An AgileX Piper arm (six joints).
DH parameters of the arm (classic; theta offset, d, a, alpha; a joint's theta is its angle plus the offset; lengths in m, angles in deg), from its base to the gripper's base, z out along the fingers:
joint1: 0 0.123 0 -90
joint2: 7.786 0 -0.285 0
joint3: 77.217 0 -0.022 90
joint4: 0 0.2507 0 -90
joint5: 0 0 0 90
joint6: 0 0.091 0 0
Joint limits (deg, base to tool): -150..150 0..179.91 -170..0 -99.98..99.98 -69.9..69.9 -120..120
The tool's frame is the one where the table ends.
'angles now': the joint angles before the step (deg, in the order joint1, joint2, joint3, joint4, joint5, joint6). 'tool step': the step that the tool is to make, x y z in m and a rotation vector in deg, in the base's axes. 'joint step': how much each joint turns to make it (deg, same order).
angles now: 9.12, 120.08, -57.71, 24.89, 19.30, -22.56
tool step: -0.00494, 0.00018, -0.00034, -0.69, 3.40, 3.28
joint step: 0.00, 0.00, -0.35, -2.83, 4.16, 0.00
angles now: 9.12, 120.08, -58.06, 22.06, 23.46, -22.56
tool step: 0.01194, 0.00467, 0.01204, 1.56, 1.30, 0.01
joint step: 0.00, 0.00, -4.21, -0.28, 5.40, 1.42
